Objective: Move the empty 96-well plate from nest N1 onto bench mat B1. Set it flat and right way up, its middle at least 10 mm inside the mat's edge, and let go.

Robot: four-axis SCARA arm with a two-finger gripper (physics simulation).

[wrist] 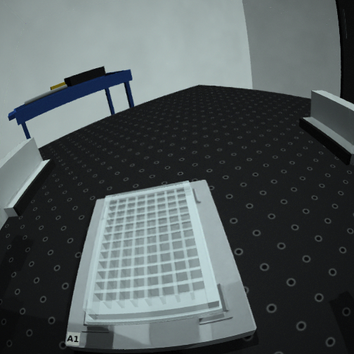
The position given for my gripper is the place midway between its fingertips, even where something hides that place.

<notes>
In view: my gripper (171, 123) and a clear 96-well plate (150, 263).
</notes>
